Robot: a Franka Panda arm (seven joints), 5 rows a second.
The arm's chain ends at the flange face. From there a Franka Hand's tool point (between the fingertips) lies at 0.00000 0.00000 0.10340 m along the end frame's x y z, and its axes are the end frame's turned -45 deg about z.
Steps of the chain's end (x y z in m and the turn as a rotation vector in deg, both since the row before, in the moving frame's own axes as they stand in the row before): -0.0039 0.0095 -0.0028 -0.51 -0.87 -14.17; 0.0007 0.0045 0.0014 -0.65 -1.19 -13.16; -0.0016 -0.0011 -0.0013 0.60 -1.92 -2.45; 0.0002 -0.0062 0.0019 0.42 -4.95 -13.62; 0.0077 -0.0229 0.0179 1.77 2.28 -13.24; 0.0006 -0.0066 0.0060 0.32 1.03 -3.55
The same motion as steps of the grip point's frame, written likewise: -0.0113 0.0037 -0.0028 0.25 -0.98 -14.17; -0.0051 0.0033 0.0014 0.38 -1.30 -13.16; -0.0021 -0.0051 -0.0014 1.78 -0.93 -2.45; -0.0020 -0.0103 0.0015 3.80 -3.20 -13.62; 0.0268 -0.0107 0.0178 -0.36 2.86 -13.24; 0.0068 -0.0034 0.0060 -0.50 0.95 -3.55
